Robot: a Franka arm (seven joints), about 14 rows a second.
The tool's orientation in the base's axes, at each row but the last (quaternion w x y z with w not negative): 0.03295, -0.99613, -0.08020, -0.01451; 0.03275, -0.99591, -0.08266, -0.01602; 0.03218, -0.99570, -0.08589, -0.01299; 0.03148, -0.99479, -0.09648, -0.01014; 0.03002, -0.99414, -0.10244, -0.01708; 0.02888, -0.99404, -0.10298, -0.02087; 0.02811, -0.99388, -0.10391, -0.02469; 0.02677, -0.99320, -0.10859, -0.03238; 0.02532, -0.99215, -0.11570, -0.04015; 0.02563, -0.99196, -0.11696, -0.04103; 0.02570, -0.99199, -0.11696, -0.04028; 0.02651, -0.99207, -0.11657, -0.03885
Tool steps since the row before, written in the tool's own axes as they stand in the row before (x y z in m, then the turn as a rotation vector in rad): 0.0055, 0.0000, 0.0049, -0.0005, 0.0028, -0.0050; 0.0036, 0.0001, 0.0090, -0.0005, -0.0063, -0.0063; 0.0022, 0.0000, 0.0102, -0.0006, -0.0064, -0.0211; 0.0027, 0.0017, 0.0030, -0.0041, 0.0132, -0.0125; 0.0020, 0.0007, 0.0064, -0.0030, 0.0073, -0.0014; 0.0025, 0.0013, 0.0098, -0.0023, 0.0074, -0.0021; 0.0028, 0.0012, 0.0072, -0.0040, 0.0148, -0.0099; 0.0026, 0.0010, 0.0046, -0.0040, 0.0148, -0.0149; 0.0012, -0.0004, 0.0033, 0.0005, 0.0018, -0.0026; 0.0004, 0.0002, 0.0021, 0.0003, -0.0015, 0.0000; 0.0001, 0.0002, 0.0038, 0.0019, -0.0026, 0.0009; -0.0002, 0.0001, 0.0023, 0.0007, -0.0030, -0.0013
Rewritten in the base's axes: 0.0055, 0.0012, -0.0047, -0.0002, -0.0032, 0.0048; 0.0038, 0.0011, -0.0088, -0.0017, 0.0057, 0.0067; 0.0024, 0.0011, -0.0101, -0.0021, 0.0048, 0.0214; 0.0030, -0.0010, -0.0030, -0.0017, -0.0145, 0.0116; 0.0023, 0.0001, -0.0063, -0.0015, -0.0078, 0.0009; 0.0031, -0.0002, -0.0097, -0.0008, -0.0078, 0.0016; 0.0033, -0.0002, -0.0071, -0.0013, -0.0159, 0.0089; 0.0030, -0.0001, -0.0044, -0.0016, -0.0162, 0.0139; 0.0013, 0.0009, -0.0032, 0.0007, -0.0018, 0.0026; 0.0006, 0.0000, -0.0021, -0.0001, 0.0015, 0.0001; 0.0004, 0.0001, -0.0038, 0.0013, 0.0030, -0.0006; 0.0000, 0.0000, -0.0023, -0.0001, 0.0030, 0.0015
